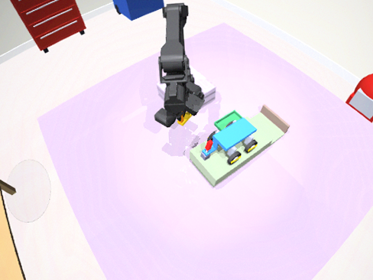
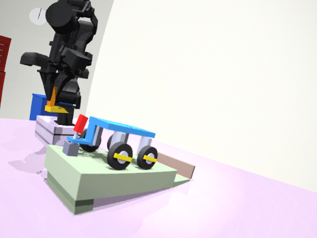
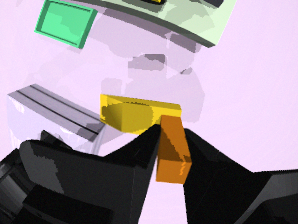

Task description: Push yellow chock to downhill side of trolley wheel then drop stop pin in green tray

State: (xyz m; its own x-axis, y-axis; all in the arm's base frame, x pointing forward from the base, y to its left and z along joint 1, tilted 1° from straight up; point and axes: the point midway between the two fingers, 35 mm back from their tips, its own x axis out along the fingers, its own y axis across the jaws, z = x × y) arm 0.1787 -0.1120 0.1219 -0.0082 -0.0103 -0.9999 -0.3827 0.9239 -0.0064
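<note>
The yellow chock is 2 cm to the left of my gripper tip, 1 cm below it and 1 cm behind it. The rest, counted from my gripper tip: red-headed stop pin: 13 cm ahead, 5 cm below, 2 cm to the left; blue trolley: 14 cm ahead, 13 cm to the left, 6 cm below; pale green ramp: 14 cm to the left, 14 cm ahead, 13 cm below.
</note>
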